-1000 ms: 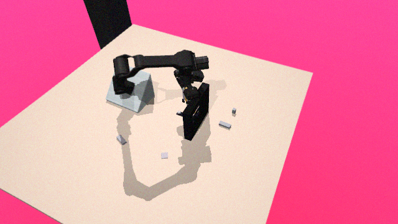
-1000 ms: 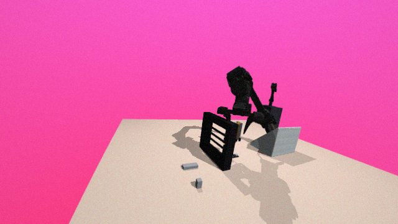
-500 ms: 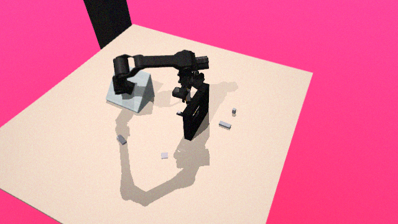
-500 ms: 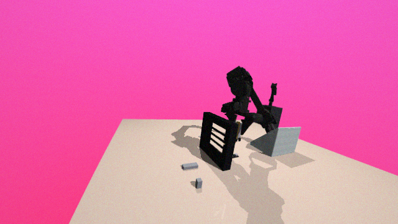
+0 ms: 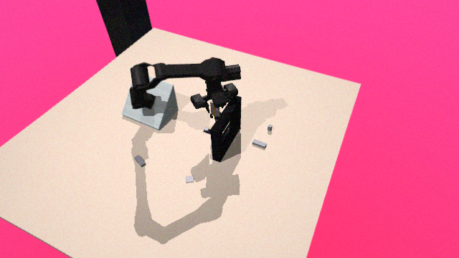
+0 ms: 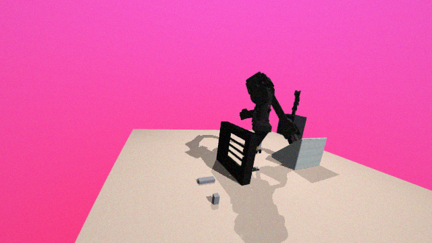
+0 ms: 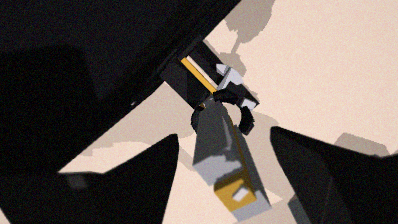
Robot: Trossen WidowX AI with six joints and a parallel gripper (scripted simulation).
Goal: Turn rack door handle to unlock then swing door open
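The handle is 20 mm below my gripper tip and 10 mm to the right of it.
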